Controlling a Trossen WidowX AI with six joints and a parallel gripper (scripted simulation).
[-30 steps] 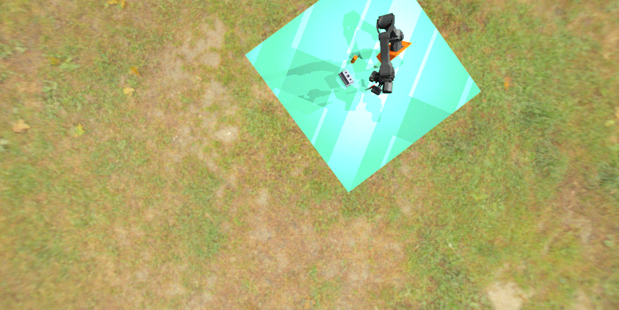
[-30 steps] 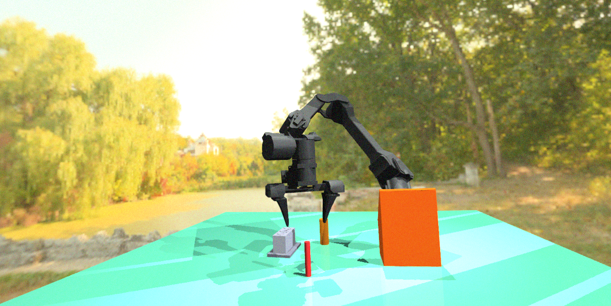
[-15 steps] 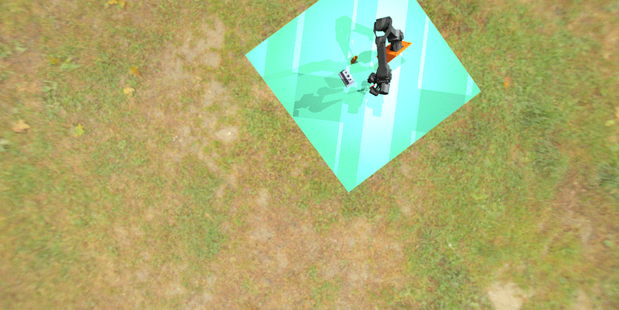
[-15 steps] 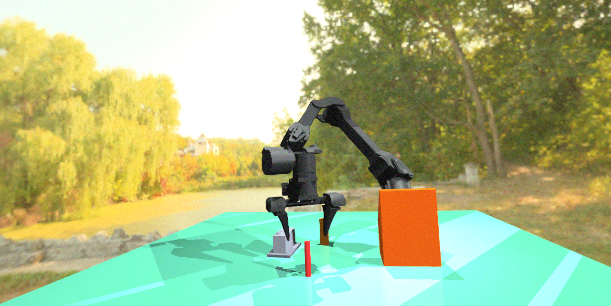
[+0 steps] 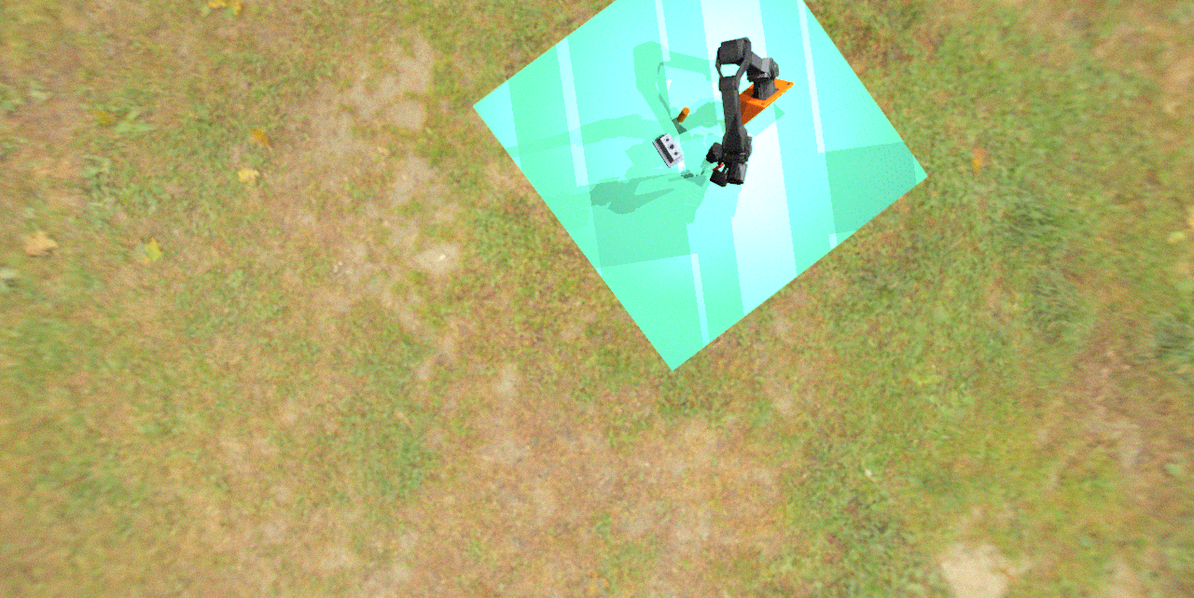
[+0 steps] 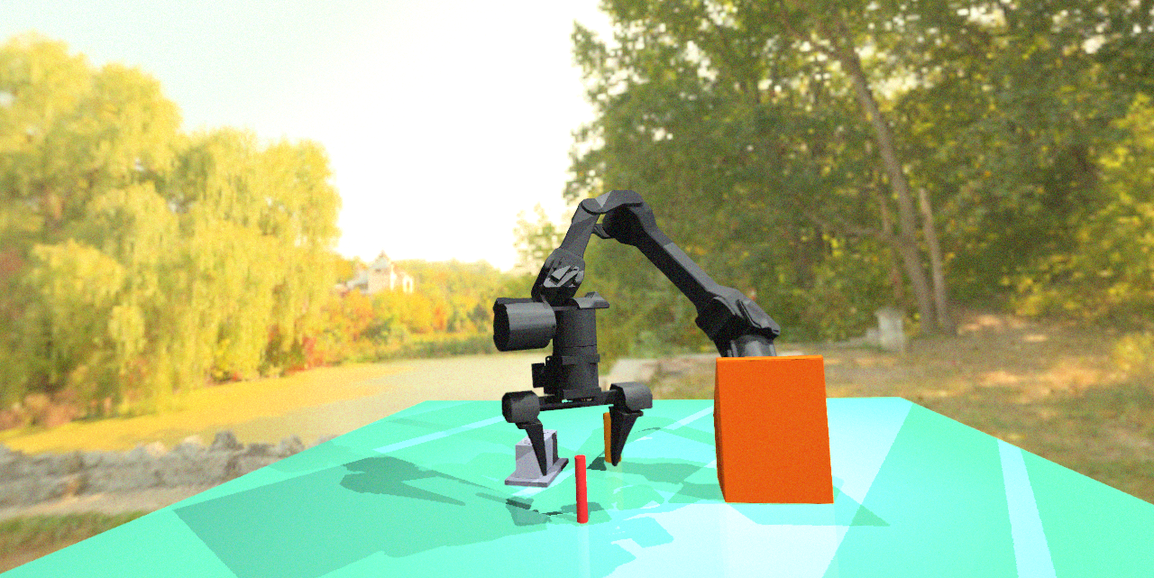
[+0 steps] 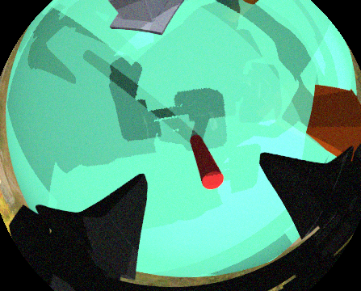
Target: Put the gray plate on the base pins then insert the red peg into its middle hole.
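My gripper tip is now 20 mm above the red peg. From my gripper tip the other things lie so: flat gray base (100 mm ahead, 170 mm to the right, 50 mm below); gray plate (100 mm ahead, 170 mm to the right, 20 mm below); orange cylinder (20 mm behind, 240 mm to the right, 20 mm below).
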